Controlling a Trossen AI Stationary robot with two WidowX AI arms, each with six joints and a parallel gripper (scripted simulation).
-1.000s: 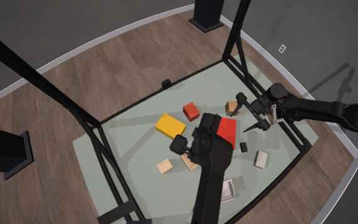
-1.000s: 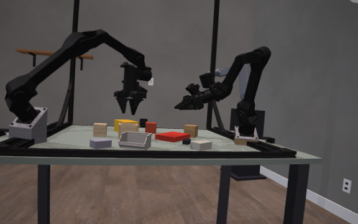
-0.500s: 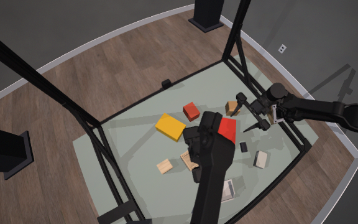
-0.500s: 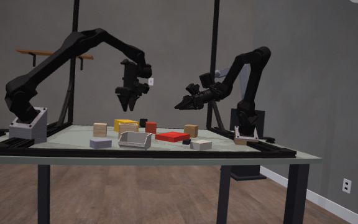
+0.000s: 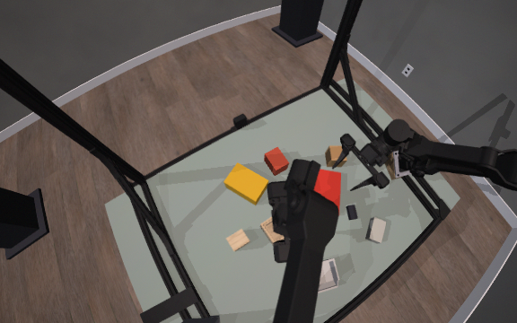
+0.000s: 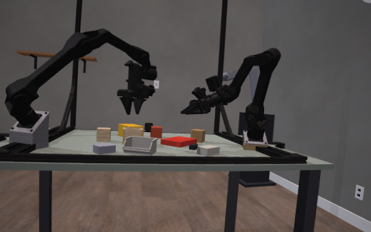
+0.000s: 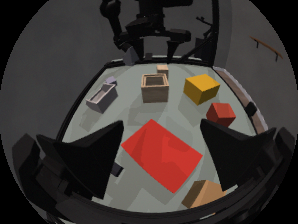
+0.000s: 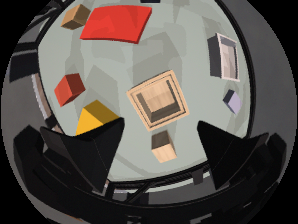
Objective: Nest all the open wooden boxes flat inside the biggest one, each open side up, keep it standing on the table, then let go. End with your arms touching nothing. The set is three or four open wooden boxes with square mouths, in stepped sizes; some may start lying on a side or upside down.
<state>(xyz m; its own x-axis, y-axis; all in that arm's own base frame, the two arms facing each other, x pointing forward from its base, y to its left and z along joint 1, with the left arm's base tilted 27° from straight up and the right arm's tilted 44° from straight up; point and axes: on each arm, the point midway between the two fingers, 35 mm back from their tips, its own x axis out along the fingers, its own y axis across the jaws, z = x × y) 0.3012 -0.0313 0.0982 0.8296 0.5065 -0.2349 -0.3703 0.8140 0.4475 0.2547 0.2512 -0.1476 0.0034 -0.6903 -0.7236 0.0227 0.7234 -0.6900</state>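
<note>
The small wooden box is 130 mm below my right hand, 120 mm to the right of it and 30 mm behind it. From my right hand the other things lie so: yellow block 180 mm behind, 130 mm below, 10 mm to the left; middle-sized wooden box 140 mm below; biggest wooden box 140 mm below.
</note>
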